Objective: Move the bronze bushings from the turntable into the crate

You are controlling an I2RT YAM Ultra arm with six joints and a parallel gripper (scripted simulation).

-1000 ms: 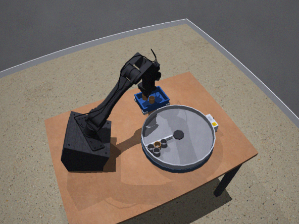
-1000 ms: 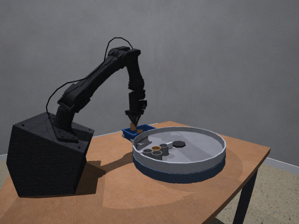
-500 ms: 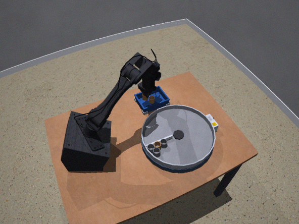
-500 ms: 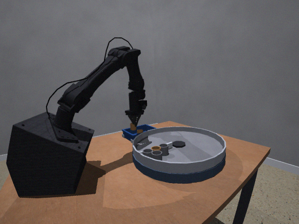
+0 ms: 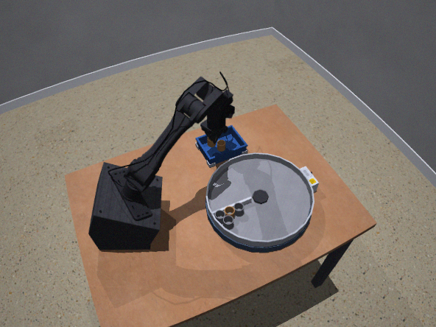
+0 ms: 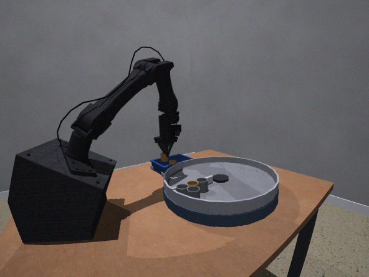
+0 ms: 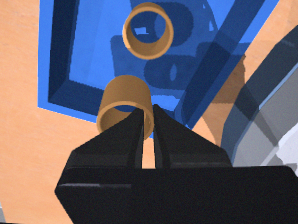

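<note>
Right now my hand is 5 cm short of the blue crate, 1 cm to the right of it and 6 cm above it. Also, from my hand: grey turntable: 4 cm behind, 33 cm to the right, 3 cm below.
</note>
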